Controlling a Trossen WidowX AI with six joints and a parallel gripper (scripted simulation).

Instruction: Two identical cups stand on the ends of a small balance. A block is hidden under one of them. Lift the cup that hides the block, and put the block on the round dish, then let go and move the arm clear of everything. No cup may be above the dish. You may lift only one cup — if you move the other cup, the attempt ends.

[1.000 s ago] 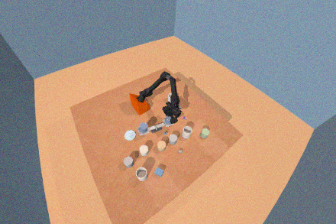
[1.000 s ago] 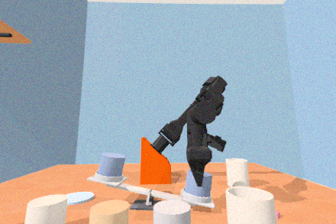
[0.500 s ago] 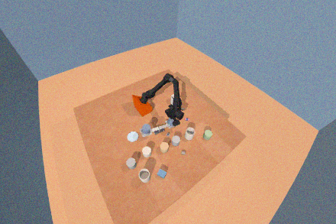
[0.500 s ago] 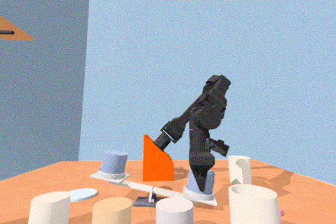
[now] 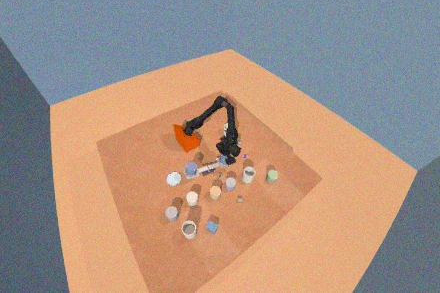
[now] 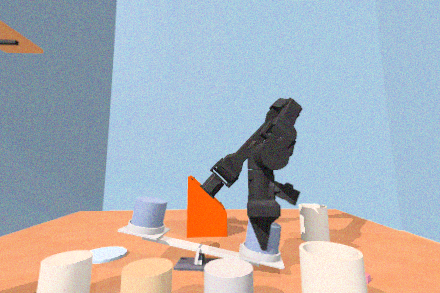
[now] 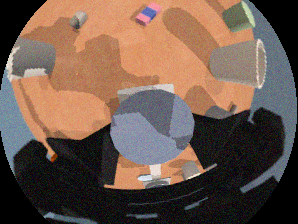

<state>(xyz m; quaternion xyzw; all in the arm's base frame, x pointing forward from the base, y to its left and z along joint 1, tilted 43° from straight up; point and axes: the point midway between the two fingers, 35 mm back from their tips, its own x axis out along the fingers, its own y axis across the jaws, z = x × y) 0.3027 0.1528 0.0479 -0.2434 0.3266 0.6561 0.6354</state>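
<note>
My gripper tip is 40 mm short of the pink-blue block, 170 mm to the right of it and 40 mm above it. The rest, counted from my gripper tip: green cylinder: 300 mm ahead, 190 mm to the left, 10 mm below; then round pale blue dish: 80 mm behind, 370 mm to the right, 40 mm below; then pale green block: right at my gripper tip.
</note>
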